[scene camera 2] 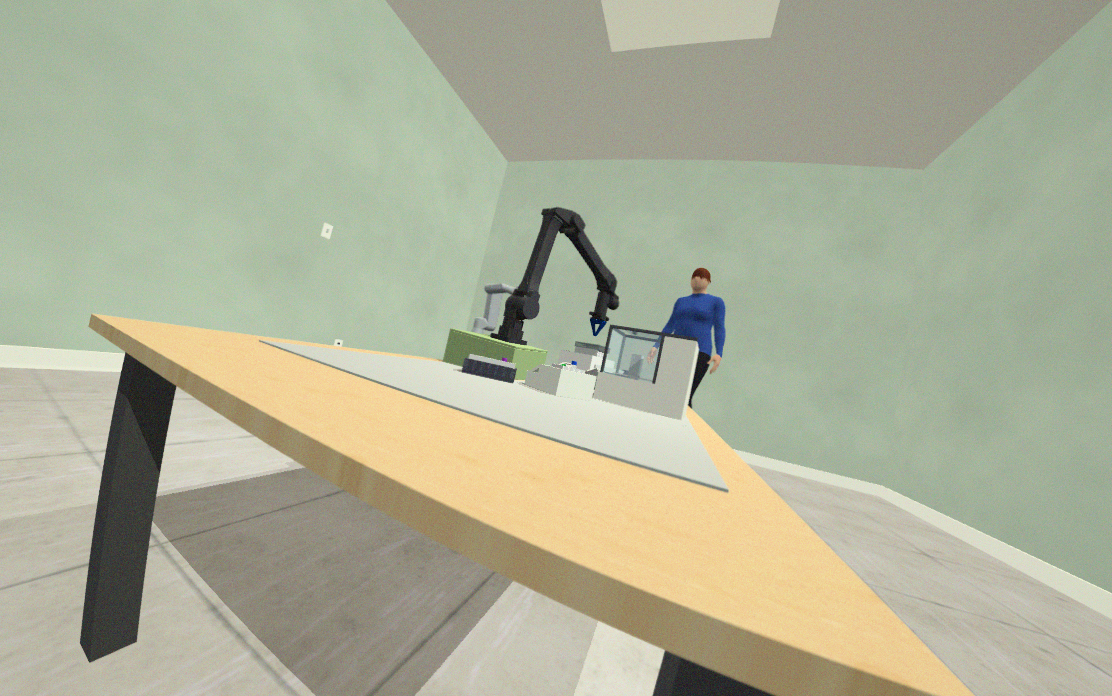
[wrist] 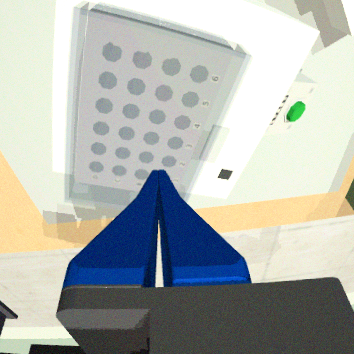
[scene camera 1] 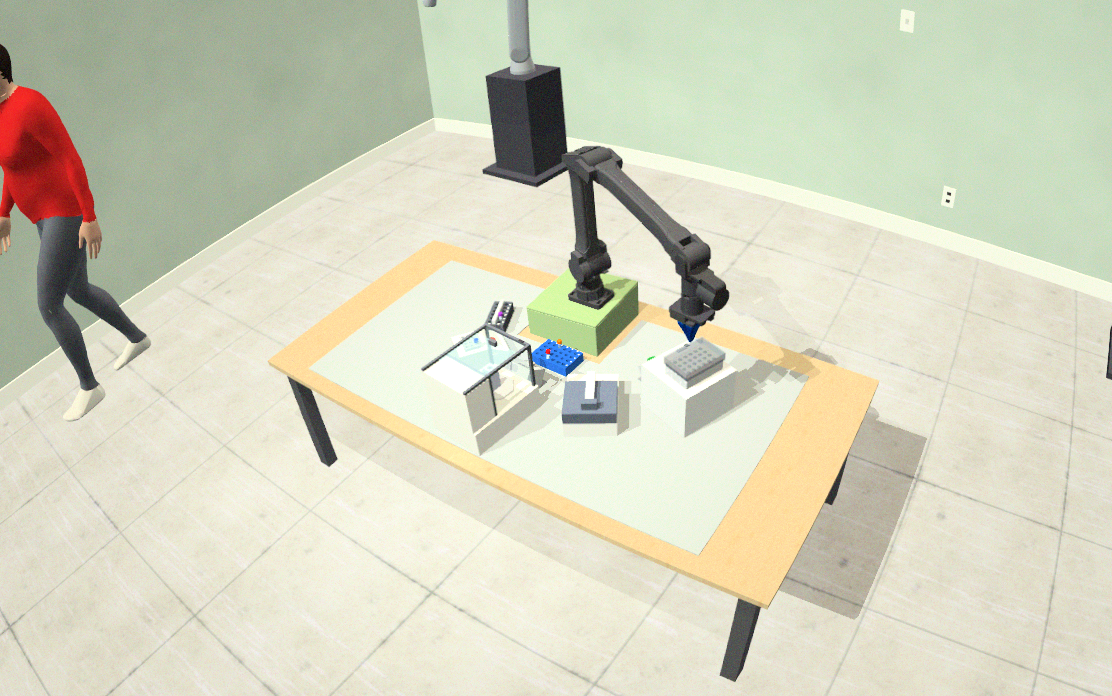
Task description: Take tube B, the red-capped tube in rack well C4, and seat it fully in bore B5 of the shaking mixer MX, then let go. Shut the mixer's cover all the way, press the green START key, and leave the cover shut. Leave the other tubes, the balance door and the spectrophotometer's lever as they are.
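Frame: origin at the arm's base, x ahead, y left, z up, level; millimetres.
Seen in the pictures: gripper, fingertip midpoint: [scene camera 2: 594, 336] [wrist: 158, 178] [scene camera 1: 690, 341]; arm's base, origin of the base link: [scene camera 2: 508, 341] [scene camera 1: 591, 297].
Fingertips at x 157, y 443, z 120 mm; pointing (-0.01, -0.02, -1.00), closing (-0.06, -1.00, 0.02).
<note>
Offsets run from my fingertips to a thing's top centre. "*": to the spot under its first point.
My gripper [scene camera 1: 691, 339] [scene camera 2: 596, 334] [wrist: 158, 178] is shut and empty, its blue fingertips together above the near edge of the mixer's grey bore block @[5 mm back, 5 mm left, 40 mm down] [scene camera 1: 694, 361] [wrist: 120, 118]. The block sits on the mixer's white body [scene camera 1: 685, 408] [wrist: 270, 42]. In the wrist view a clear, box-like cover @[* 39 mm ahead, 49 mm right, 40 mm down] [wrist: 242, 72] seems to lie around and over the block; how far shut it is I cannot tell. No red cap shows in the bores. The red-capped tube @[64 mm ahead, 438 mm right, 175 mm down] [scene camera 1: 548, 352] stands in the blue rack @[36 mm ahead, 429 mm right, 200 mm down] [scene camera 1: 564, 365]. The green START key @[56 mm back, 160 mm right, 155 mm down] [wrist: 296, 111] is on a small panel beside the mixer.
The glass-sided balance @[288 mm ahead, 434 mm right, 7 mm down] [scene camera 1: 453, 403] [scene camera 2: 687, 379] stands left of the blue rack. The dark grey-topped spectrophotometer @[149 mm ahead, 215 mm right, 128 mm down] [scene camera 1: 603, 407] is between balance and mixer. A small black rack @[17 mm back, 709 mm right, 182 mm down] [scene camera 1: 492, 315] [scene camera 2: 489, 371] stands behind the balance. The arm's green base block [scene camera 1: 558, 314] [scene camera 2: 484, 351] is behind the blue rack.
</note>
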